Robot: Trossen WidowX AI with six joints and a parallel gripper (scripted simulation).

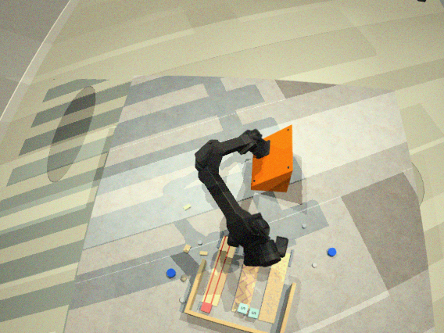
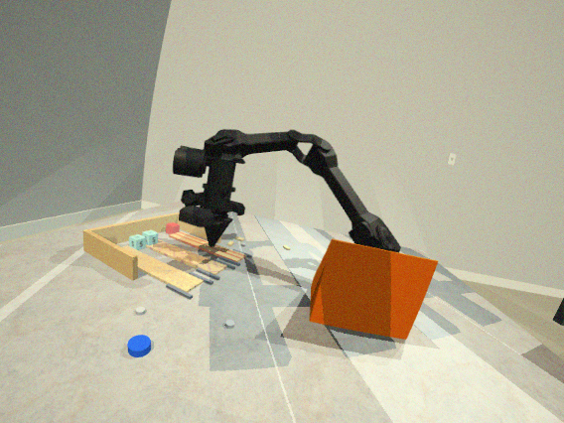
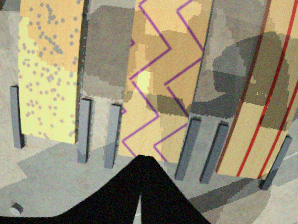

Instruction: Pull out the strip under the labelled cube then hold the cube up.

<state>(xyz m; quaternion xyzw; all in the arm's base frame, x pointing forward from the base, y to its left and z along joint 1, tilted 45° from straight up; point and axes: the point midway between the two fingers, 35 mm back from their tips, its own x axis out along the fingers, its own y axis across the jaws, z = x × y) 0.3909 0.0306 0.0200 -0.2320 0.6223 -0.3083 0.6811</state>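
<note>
My gripper tip is 9 cm short of the zigzag strip, 6 cm above it and 2 cm to the left of it.
</note>
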